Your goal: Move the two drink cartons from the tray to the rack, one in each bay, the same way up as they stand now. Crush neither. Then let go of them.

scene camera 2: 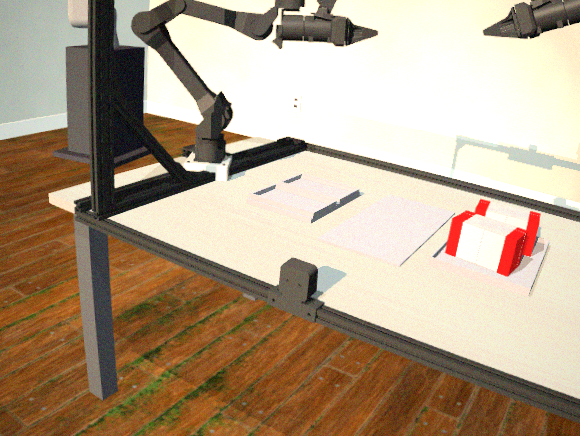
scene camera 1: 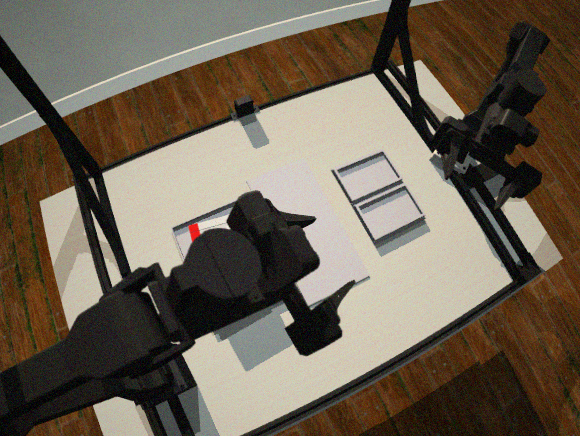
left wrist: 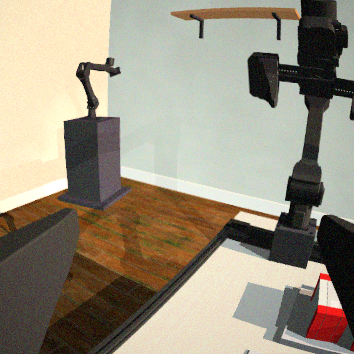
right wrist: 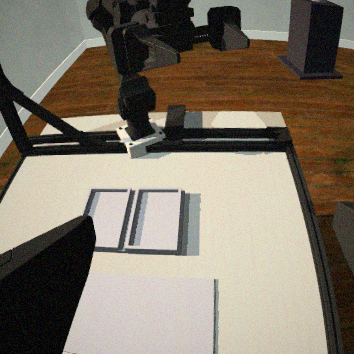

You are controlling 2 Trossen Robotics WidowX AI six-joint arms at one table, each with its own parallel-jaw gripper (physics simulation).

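Seen in the pictures: left gripper, fingertip midpoint: [scene camera 2: 375, 32] [scene camera 1: 472, 194] [left wrist: 203, 225] [right wrist: 215, 49]; right gripper, fingertip midpoint: [scene camera 2: 486, 33] [scene camera 1: 333, 250] [left wrist: 312, 109] [right wrist: 218, 222]; left arm's base at its link origin: [scene camera 2: 208, 159] [right wrist: 139, 130]; right arm's base at its link origin: [scene camera 1: 154, 375] [left wrist: 297, 222].
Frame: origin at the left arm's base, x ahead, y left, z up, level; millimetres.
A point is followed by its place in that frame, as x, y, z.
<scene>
Two white cartons with red end bands sit side by side in the tray [scene camera 1: 202, 216] @(523, -447, -26) [scene camera 2: 530, 277] @(617, -431, -30). The near carton [scene camera 2: 482, 245] @(529, -399, 9) and the far carton [scene camera 2: 533, 232] @(647, -340, 19) show in scene camera 2; the right arm mostly hides them in scene camera 1. The rack [scene camera 1: 377, 194] @(235, -126, -26) [scene camera 2: 337, 201] @(296, -157, -22) [right wrist: 126, 220] @(235, -130, -26) has two bays, both empty. My left gripper [scene camera 1: 473, 189] @(350, 0, 325) [scene camera 2: 376, 33] @(350, 0, 325) [left wrist: 203, 225] @(350, 0, 325) [right wrist: 215, 49] @(350, 0, 325) is open and empty, high near its own base. My right gripper [scene camera 1: 334, 250] @(555, -137, 355) [scene camera 2: 485, 33] @(555, -137, 355) [left wrist: 312, 109] @(555, -137, 355) [right wrist: 218, 222] @(555, -137, 355) is open and empty, high above the table.
A thin pale flat panel [scene camera 1: 322, 240] [scene camera 2: 390, 230] [right wrist: 150, 315] lies between tray and rack. A small dark block [scene camera 1: 244, 106] @(223, -539, 8) [scene camera 2: 298, 280] @(213, -562, 1) is fixed to the table's edge rail. Dark frame posts stand at the table's corners.
</scene>
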